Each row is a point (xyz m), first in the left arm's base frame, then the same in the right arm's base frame.
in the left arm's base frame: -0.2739 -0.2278 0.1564
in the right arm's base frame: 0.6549 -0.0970 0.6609
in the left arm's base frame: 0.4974 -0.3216 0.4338
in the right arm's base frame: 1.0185 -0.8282 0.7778
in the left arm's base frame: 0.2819 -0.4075 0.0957
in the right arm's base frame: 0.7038 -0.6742 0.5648
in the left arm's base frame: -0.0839 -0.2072 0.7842
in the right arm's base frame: 1.0476 -0.2576 1.1615
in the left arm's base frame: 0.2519 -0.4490 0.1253
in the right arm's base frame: 0.6737 -0.6661 0.6150
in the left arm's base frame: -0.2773 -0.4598 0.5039
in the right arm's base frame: 0.6388 -0.1982 1.0660
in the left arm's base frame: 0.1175 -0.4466 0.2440
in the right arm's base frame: 0.6797 -0.5450 0.7471
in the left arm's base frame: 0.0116 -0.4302 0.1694
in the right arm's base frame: 0.6150 -0.4430 0.6976
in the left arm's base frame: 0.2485 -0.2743 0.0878
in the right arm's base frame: 0.7912 -0.5846 0.5079
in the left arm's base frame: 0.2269 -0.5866 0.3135
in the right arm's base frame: 0.6465 -0.7056 0.8445
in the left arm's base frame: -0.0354 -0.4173 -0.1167
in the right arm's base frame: 0.4691 -0.3951 0.4513
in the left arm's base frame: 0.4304 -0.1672 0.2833
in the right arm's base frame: 1.0407 -0.6990 0.5940
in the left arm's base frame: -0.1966 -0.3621 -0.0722
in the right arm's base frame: 0.4702 -0.2263 0.5015
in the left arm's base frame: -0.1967 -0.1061 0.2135
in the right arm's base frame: 0.8081 -0.1113 0.6421
